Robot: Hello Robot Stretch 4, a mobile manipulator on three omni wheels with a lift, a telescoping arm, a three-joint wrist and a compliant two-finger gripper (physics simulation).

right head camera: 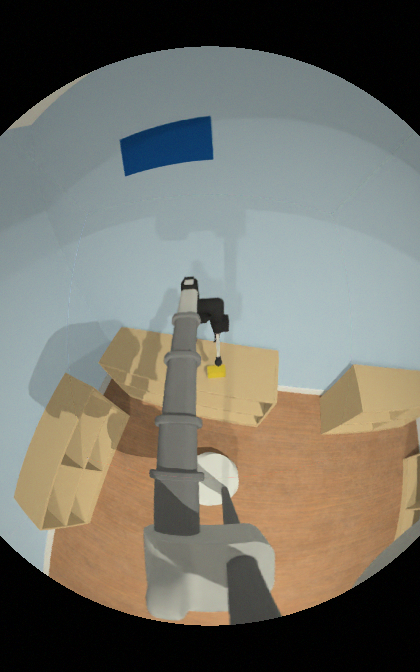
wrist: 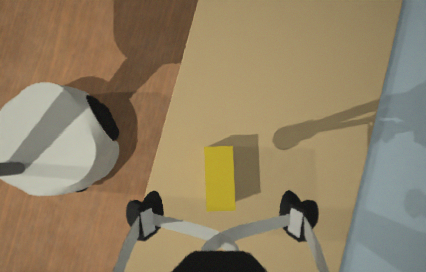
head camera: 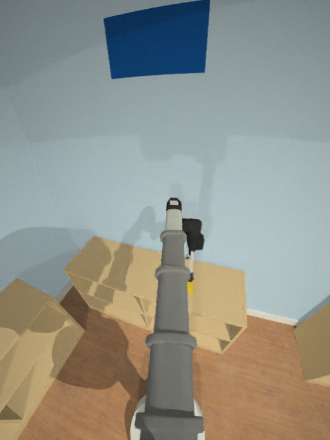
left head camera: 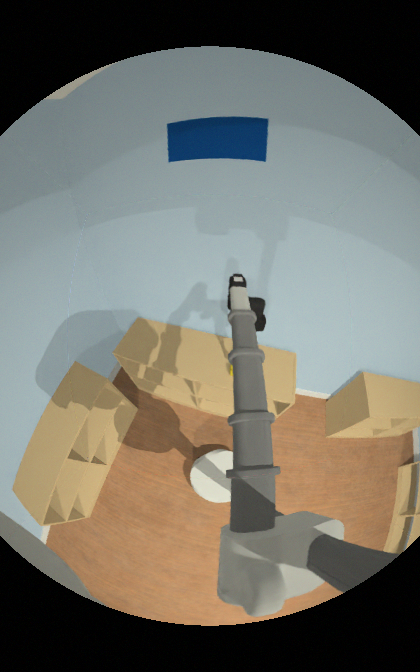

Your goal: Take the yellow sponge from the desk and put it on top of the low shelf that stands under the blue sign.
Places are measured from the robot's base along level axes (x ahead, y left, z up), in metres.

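Pixels of known places: gripper, fingertip midpoint: (wrist: 221, 206).
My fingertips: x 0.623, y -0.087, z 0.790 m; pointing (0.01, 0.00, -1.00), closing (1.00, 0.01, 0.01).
Behind a point stands the place of what it marks.
The yellow sponge (head camera: 190, 287) @(x 0.604, y -0.108, z 0.641 m) (left head camera: 231, 370) (right head camera: 216, 371) (wrist: 220, 178) @(x 0.622, y -0.077, z 0.644 m) lies on top of the low shelf (head camera: 220, 290) @(x 0.621, y -0.299, z 0.583 m) (left head camera: 280, 370) (right head camera: 255, 370) (wrist: 280, 65) @(x 0.732, y 0.122, z 0.582 m), which stands against the wall under the blue sign (head camera: 158, 41) @(x 0.934, y 0.067, z 1.727 m) (left head camera: 218, 139) (right head camera: 167, 146). In the left head view the arm hides part of the sponge. My gripper (wrist: 221, 206) @(x 0.623, y -0.087, z 0.790 m) is open and empty, above the shelf top. In the wrist view its fingertips stand wide apart, and the sponge shows ahead of them, between their lines and apart from both. The desk cannot be made out in these views.
Another shelf unit (head camera: 17, 305) @(x 0.437, y 0.935, z 0.582 m) (left head camera: 50, 425) (right head camera: 45, 440) stands at the left, and one more (left head camera: 347, 407) (right head camera: 341, 400) at the right. My round white base (left head camera: 212, 475) (right head camera: 217, 478) (wrist: 55, 140) @(x 0.049, y -0.003, z 0.187 m) is on the wooden floor before the low shelf. The wall is close behind the shelf.
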